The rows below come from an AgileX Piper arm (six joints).
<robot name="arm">
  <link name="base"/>
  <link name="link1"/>
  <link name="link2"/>
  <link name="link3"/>
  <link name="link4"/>
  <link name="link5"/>
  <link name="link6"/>
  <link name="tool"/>
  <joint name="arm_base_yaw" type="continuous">
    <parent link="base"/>
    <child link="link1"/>
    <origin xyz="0 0 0.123" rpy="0 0 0"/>
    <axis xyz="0 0 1"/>
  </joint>
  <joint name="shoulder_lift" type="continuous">
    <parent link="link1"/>
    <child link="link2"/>
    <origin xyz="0 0 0" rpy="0 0 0"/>
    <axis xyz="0 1 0"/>
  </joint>
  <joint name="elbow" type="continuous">
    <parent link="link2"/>
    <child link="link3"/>
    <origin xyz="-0.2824 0 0.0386" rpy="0 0 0"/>
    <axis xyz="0 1 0"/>
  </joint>
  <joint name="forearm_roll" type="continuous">
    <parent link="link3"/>
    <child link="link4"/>
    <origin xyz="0.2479 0 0.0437" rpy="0 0 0"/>
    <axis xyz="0.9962 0 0.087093"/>
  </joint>
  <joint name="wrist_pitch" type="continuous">
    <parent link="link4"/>
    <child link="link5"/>
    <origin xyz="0 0 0" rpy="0 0 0"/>
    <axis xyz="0 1 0"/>
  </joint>
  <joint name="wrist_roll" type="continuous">
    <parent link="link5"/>
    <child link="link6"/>
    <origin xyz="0.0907 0 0.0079" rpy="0 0 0"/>
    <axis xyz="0.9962 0 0.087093"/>
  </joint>
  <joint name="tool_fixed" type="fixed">
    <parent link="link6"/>
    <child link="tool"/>
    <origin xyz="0 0 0" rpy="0 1.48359 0"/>
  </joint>
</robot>
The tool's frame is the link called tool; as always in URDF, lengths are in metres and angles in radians. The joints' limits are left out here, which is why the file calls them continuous.
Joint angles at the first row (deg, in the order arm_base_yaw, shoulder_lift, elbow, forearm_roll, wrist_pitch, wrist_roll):
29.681, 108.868, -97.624, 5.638, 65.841, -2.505
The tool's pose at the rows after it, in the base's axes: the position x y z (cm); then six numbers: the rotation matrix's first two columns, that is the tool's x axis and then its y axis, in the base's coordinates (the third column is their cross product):
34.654 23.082 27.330 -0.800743 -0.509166 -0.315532 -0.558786 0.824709 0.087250
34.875 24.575 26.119 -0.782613 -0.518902 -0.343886 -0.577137 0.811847 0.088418
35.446 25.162 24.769 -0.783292 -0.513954 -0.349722 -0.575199 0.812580 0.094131
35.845 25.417 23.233 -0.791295 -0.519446 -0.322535 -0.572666 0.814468 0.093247
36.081 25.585 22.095 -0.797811 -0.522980 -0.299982 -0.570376 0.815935 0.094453
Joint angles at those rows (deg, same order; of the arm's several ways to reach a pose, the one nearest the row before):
32.519, 110.800, -97.626, 5.871, 63.544, -2.558
34.057, 112.704, -97.623, 6.045, 59.895, -2.559
34.234, 114.679, -97.625, 6.438, 57.548, -2.558
34.233, 116.717, -97.623, 6.367, 57.161, -2.559
34.233, 118.207, -97.625, 6.423, 57.032, -2.559

